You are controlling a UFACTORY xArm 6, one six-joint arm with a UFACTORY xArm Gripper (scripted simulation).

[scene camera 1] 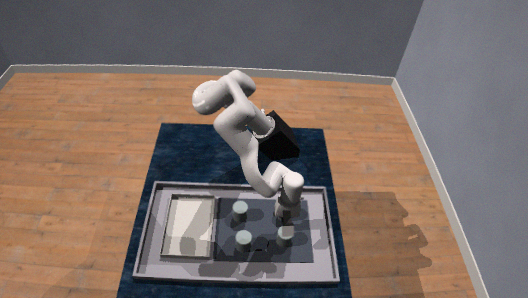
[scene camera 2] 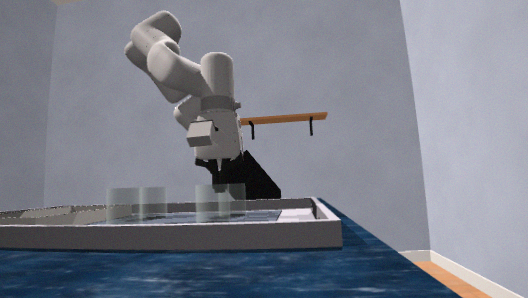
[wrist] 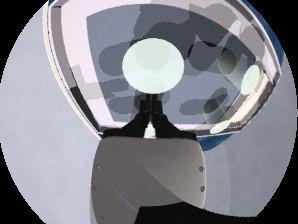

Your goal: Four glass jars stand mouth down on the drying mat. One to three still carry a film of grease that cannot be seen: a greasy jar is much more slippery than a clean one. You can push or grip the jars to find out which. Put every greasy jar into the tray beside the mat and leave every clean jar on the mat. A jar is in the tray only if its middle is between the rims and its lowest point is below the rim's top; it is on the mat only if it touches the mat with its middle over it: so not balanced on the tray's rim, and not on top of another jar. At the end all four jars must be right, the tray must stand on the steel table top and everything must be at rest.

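On a dark drying mat, what I see at [scene camera 1: 263, 226] is the same spot as [scene camera 2: 185, 219].
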